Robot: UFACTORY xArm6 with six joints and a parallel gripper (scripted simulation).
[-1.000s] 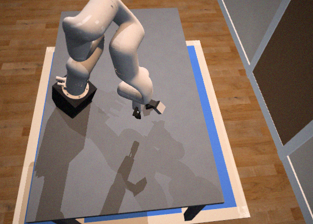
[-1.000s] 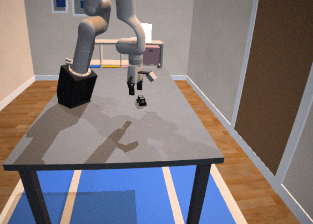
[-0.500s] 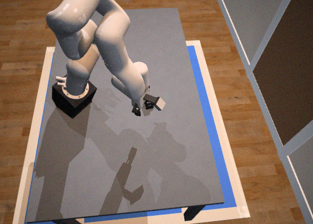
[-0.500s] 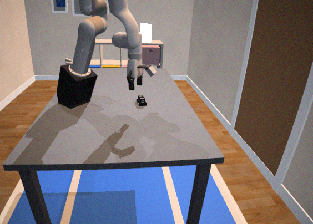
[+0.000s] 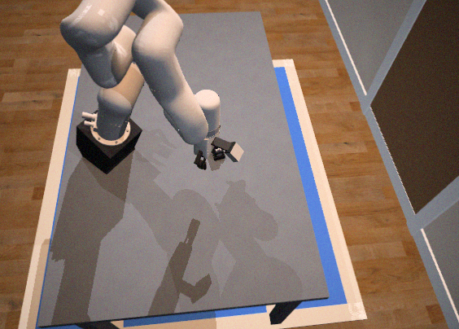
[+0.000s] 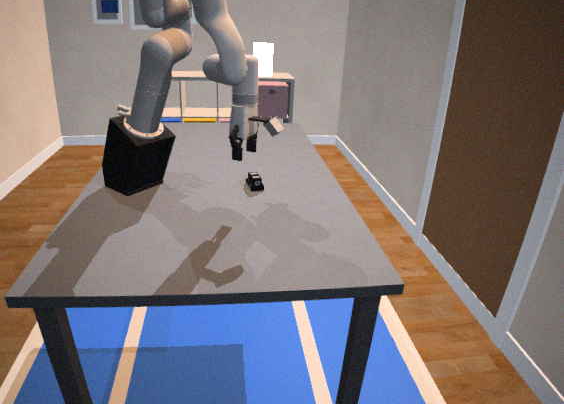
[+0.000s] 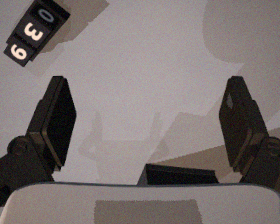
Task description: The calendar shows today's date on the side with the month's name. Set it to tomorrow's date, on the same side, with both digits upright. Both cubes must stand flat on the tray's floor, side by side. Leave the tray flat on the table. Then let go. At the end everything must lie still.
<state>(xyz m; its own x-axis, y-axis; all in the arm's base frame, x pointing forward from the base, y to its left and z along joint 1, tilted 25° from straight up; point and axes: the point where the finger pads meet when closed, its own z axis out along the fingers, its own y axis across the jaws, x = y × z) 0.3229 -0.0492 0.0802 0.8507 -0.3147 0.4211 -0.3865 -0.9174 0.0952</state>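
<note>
Right now the dark tray is 160 mm below my hand, 130 mm to the left of it and 30 mm ahead of it.
</note>
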